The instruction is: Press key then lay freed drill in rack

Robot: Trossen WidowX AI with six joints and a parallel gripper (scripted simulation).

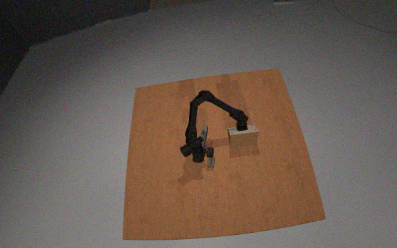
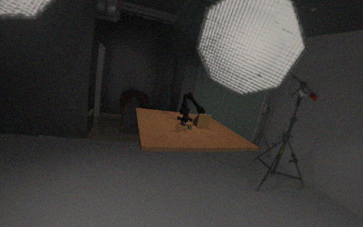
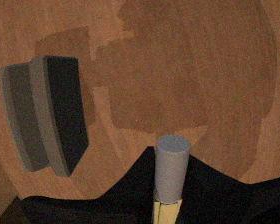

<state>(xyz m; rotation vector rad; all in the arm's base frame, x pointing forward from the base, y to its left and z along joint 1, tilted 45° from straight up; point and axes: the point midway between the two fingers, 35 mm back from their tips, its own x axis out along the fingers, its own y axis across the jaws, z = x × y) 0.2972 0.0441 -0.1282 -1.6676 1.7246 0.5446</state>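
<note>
My gripper tip is 70 mm past the grey rack and 40 mm to the right of it. Also, from my gripper tip: drill (10 mm behind, 40 mm to the right, 30 mm above); holder block (20 mm behind, 130 mm to the right, 10 mm above).
</note>
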